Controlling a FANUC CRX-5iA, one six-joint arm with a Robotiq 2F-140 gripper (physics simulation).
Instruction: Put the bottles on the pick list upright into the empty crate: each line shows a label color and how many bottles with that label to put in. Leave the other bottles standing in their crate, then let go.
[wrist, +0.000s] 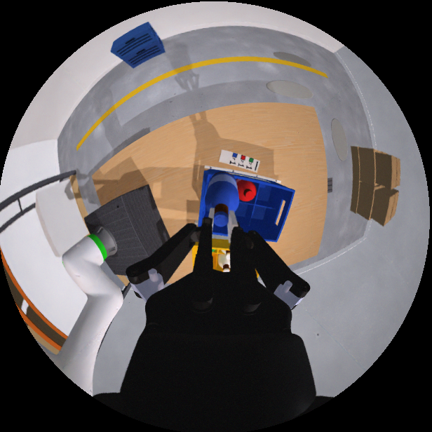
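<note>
My gripper (220, 216) is shut on the upper end of a blue-labelled bottle (222, 191). The bottle's wide blue body shows beyond the fingertips, over the back left part of the blue crate (289, 196); whether it touches the crate floor cannot be told. A red bottle (246, 190) stands in the blue crate, right beside it. The yellow crate (220, 244) is partly hidden by my fingers; a white-topped bottle (224, 259) and a bit of green show in it. The pick list (239, 160) lies behind the blue crate, with blue, red and green squares; its counts are too small to read.
The crates are on a wooden table (295, 145). A dark grey ribbed block (132, 220) and a white robot arm (82, 267) with a green ring are at the left. Brown boxes (375, 182) are at the far right, and a blue container (138, 45) is at the back left.
</note>
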